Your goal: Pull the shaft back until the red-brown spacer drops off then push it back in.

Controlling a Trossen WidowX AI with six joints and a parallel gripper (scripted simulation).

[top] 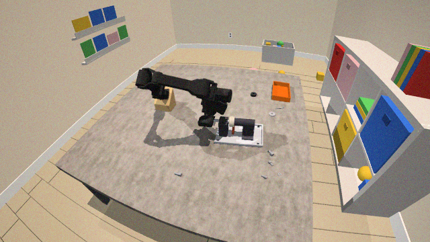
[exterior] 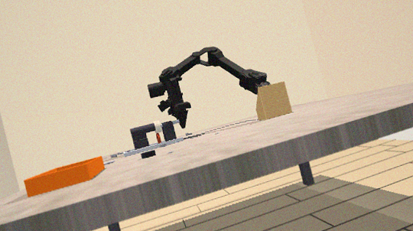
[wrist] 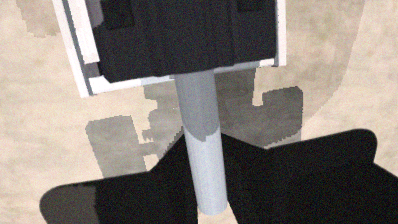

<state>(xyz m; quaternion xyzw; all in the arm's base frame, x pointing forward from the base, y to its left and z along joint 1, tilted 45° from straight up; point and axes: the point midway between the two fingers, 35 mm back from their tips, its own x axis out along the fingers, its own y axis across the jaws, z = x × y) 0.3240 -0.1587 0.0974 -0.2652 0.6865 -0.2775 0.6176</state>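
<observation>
My gripper tip is now 70 mm short of the shaft and 30 mm below it. Round my gripper tip: black disc: 200 mm ahead, 380 mm to the left, 40 mm below; then red-brown spacer: 110 mm ahead, 10 mm below; then orange tray: 390 mm ahead, 440 mm to the left, 40 mm below.
</observation>
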